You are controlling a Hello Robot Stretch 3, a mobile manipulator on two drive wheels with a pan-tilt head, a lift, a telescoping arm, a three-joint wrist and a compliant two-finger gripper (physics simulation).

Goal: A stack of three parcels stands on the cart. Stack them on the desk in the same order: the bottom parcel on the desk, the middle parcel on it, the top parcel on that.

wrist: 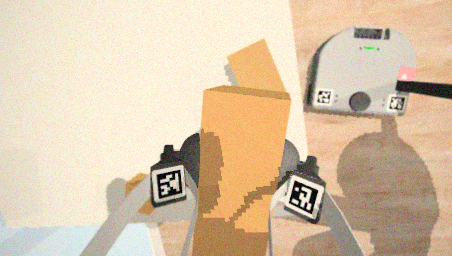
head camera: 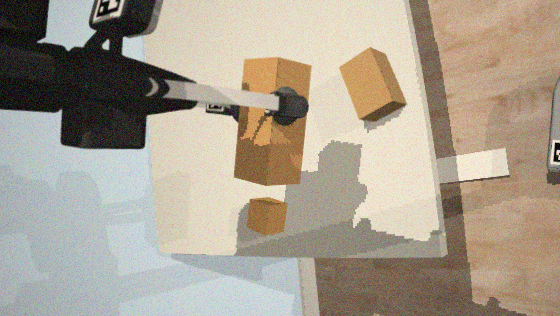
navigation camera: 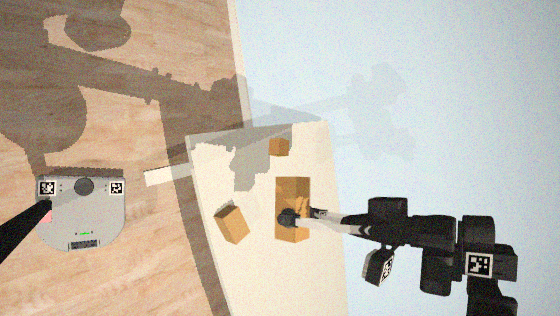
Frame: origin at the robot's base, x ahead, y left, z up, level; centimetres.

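Seen in the pictures: gripper, between the fingertips: (wrist: 237, 154) (head camera: 274, 107) (navigation camera: 291, 214); robot's base, origin of its link: (wrist: 347, 96) (navigation camera: 84, 186).
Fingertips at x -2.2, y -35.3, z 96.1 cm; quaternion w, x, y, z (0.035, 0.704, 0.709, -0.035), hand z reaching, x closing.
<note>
Pixels of each thing's middle, then the offset from my fingertips to it. Level surfaces: height alone.
- long orange-brown parcel, middle of its body: (wrist: 241, 177) (head camera: 272, 121) (navigation camera: 292, 208) dz +0.7, dx +1.6, dy +0.5 cm
- cream top, height of its surface: dz -24.1 cm
- mid-sized parcel, middle of its body: (head camera: 372, 85) (wrist: 258, 75) (navigation camera: 232, 224) dz -21.6, dx -5.5, dy -0.2 cm
- small parcel, middle of its body: (head camera: 266, 215) (wrist: 144, 192) (navigation camera: 278, 147) dz -21.6, dx +18.4, dy -20.3 cm
A long orange-brown parcel (head camera: 282, 162) (navigation camera: 293, 189) (wrist: 245, 115) is between the two fingers of my gripper (head camera: 264, 106) (navigation camera: 300, 216) (wrist: 237, 154), one fingertip on each side. My gripper is shut on it and holds it above the cream top (head camera: 200, 230) (navigation camera: 280, 290) (wrist: 100, 60); whether this top is the desk or the cart I cannot tell. A mid-sized parcel (head camera: 369, 87) (navigation camera: 232, 225) (wrist: 257, 64) lies turned at an angle near the long edge. A small parcel (head camera: 266, 217) (navigation camera: 279, 147) stands near the short end, partly hidden behind a finger in the wrist view.
My grey base (navigation camera: 80, 220) (wrist: 362, 65) stands on the wooden floor beside the top's long edge. A pale bar (head camera: 477, 165) (navigation camera: 160, 177) sticks out from under that edge. Pale blue floor lies on the other side. My arm's shadow falls across the top's short end.
</note>
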